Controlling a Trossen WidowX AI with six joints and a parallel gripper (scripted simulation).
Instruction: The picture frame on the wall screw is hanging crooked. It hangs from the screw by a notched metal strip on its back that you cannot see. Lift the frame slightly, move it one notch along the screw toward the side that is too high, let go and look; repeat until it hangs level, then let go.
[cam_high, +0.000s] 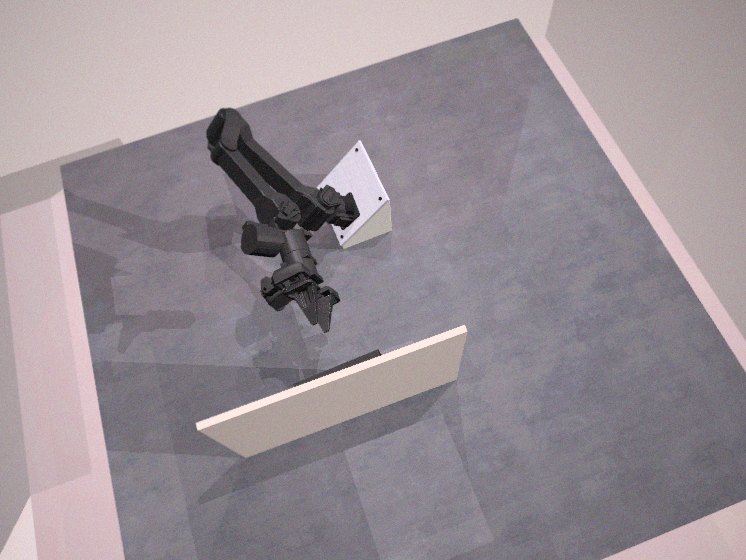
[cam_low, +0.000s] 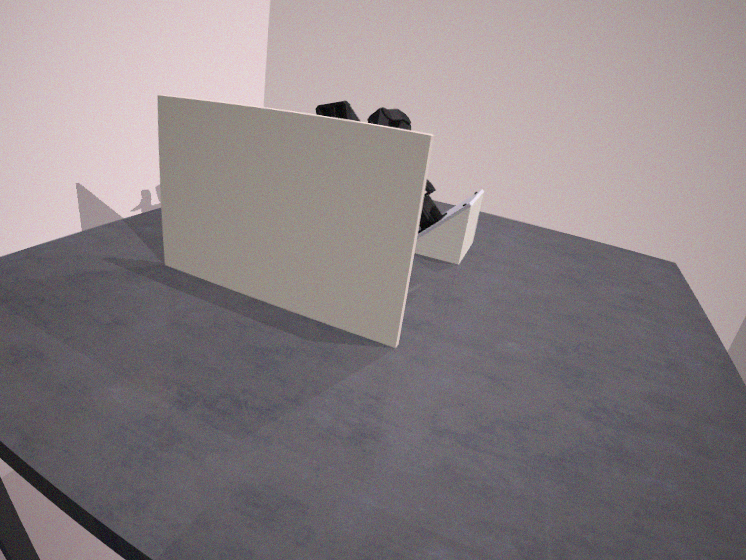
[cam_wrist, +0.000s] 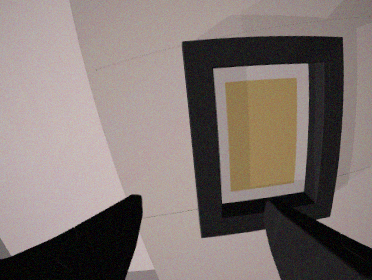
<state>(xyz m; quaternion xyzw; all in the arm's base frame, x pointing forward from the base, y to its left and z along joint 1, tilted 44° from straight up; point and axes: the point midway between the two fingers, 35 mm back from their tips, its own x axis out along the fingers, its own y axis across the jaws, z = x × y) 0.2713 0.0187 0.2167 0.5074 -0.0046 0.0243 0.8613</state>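
Right now my gripper tip is 10 cm short of the picture frame, 1 cm to the right of it and 6 cm above it. Also, from my gripper tip: wall panel: 11 cm ahead, 7 cm below.
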